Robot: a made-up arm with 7 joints. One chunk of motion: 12 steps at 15 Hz.
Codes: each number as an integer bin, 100 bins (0 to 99) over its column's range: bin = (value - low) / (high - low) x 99, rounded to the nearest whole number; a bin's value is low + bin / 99 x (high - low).
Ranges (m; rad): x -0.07..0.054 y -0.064..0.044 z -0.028..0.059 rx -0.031..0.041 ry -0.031..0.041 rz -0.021..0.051
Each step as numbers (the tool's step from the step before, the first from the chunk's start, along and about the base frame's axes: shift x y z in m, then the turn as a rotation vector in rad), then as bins.
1 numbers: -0.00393 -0.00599 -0.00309 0.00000 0.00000 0.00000
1 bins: 53 53 28 43 43 29
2 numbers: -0.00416 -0.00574 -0.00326 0.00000 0.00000 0.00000
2 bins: 53 53 28 43 43 29
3 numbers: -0.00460 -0.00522 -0.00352 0.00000 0.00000 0.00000
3 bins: 52 54 28 43 43 29
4 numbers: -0.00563 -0.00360 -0.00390 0.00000 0.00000 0.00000
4 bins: 51 55 27 43 43 29
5 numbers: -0.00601 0.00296 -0.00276 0.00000 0.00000 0.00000
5 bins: 51 61 29 43 43 29
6 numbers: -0.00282 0.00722 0.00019 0.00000 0.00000 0.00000
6 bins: 54 65 32 43 43 29
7 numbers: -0.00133 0.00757 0.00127 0.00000 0.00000 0.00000
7 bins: 55 66 33 43 43 29
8 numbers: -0.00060 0.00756 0.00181 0.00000 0.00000 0.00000
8 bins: 55 66 34 43 43 29
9 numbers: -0.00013 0.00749 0.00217 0.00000 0.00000 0.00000
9 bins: 56 66 34 43 43 29
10 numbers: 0.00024 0.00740 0.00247 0.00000 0.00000 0.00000
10 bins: 56 65 35 43 43 29
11 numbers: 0.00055 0.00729 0.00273 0.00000 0.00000 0.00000
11 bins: 56 65 35 43 43 29
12 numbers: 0.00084 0.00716 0.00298 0.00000 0.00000 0.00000
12 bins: 57 65 35 43 43 29
